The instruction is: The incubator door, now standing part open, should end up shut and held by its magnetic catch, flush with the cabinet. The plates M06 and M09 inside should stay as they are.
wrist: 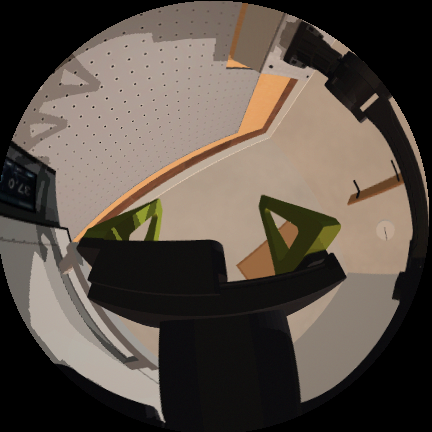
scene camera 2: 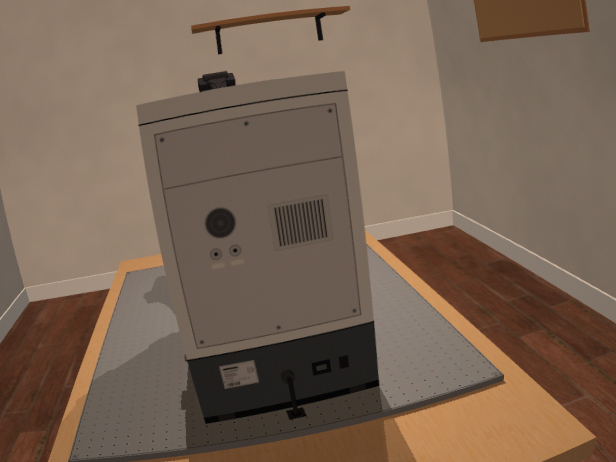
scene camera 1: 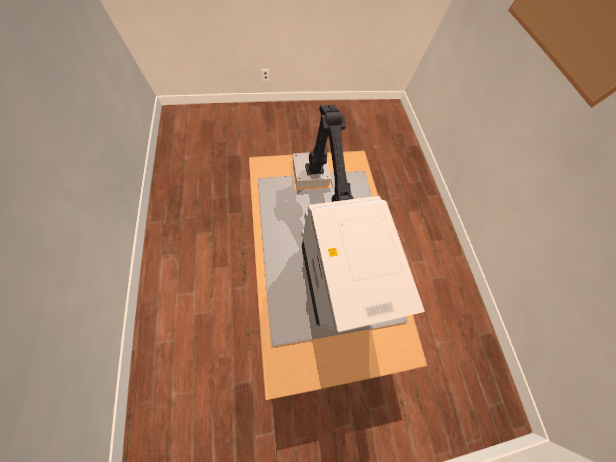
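Seen in the pictures: gripper, fingertip midpoint: [wrist: 210, 201]; arm's base at its link origin: [scene camera 1: 314, 169].
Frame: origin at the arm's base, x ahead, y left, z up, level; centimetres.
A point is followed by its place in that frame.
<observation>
The white incubator cabinet [scene camera 1: 372, 250] @(x 74.0, y 1.7, z 48.0 cm) [scene camera 2: 260, 225] @(x 98.8, y -2.1, z 26.4 cm) stands upright. Its back faces scene camera 2. In the wrist view the pale door front [wrist: 75, 325] @(x 49.8, y 8.6, z 18.6 cm) fills the lower left, with a long upright handle [wrist: 100, 320] @(x 49.8, y 12.3, z 19.6 cm) along it, beside the gripper. I cannot tell from these frames whether the door is flush with the cabinet or a little open. My gripper [wrist: 210, 201] @(x 31.9, y 13.0, z 15.9 cm) is open and empty, with its green fingers wide apart at the front of the incubator. In scene camera 1 its fingers are hidden by the cabinet. Plates M06 and M09 do not show.
A dark control panel with a lit display [wrist: 19, 185] sits next to the door front. The incubator stands on a grey perforated board [scene camera 1: 285, 310] @(x 88.2, y -34.0, z -7.0 cm) [scene camera 2: 425, 345] @(x 89.0, y 27.7, z -7.0 cm) on a wooden table [scene camera 1: 290, 375] @(x 120.8, y -36.5, z -8.3 cm) [scene camera 2: 525, 420] @(x 121.6, y 32.3, z -8.3 cm). The arm's base plate [scene camera 1: 304, 175] @(x 4.5, y -8.0, z 0.2 cm) is at the table's far end.
</observation>
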